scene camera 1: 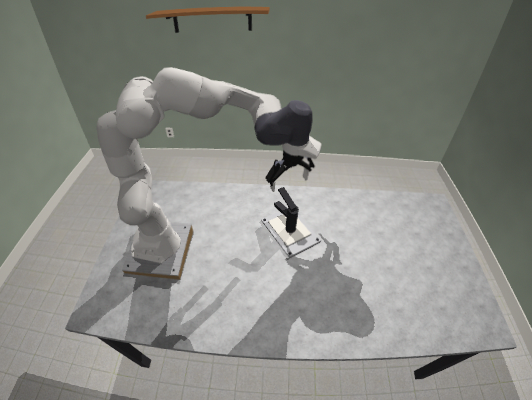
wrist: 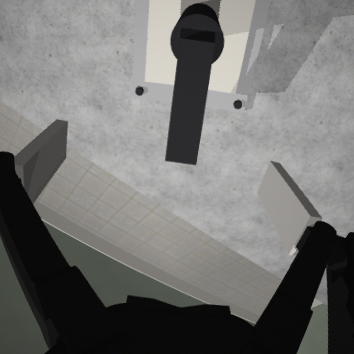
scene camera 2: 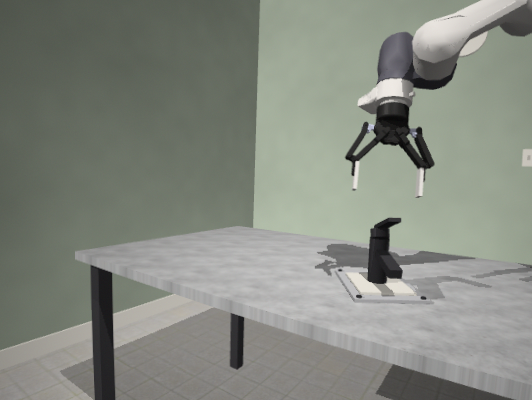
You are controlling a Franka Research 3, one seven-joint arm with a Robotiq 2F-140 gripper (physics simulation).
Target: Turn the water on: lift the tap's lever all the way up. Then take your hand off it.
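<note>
The black tap [scene camera 1: 291, 221] [scene camera 2: 378, 257] stands upright on its base plate [scene camera 1: 304, 248] [scene camera 2: 345, 282]. Its lever [scene camera 1: 287, 198] [scene camera 2: 389, 223] [wrist: 188, 110] slopes upward away from the top of the tap body, above the spout [scene camera 1: 281, 207] [scene camera 2: 391, 265]. My gripper [scene camera 1: 290, 181] [scene camera 2: 387, 193] [wrist: 168, 158] is wide open and empty. It hangs above the lever, apart from it, with a visible gap in the scene camera 2 view. In the wrist view the lever's free end shows between the two spread fingers, farther down than the fingertips.
The tap's plate is on the grey table [scene camera 1: 410, 280] [scene camera 2: 200, 270]. The arm's base [scene camera 1: 185, 255] stands on the same table, to the left in the scene camera 1 view. A wooden wall shelf [scene camera 1: 210, 12] is on the wall behind.
</note>
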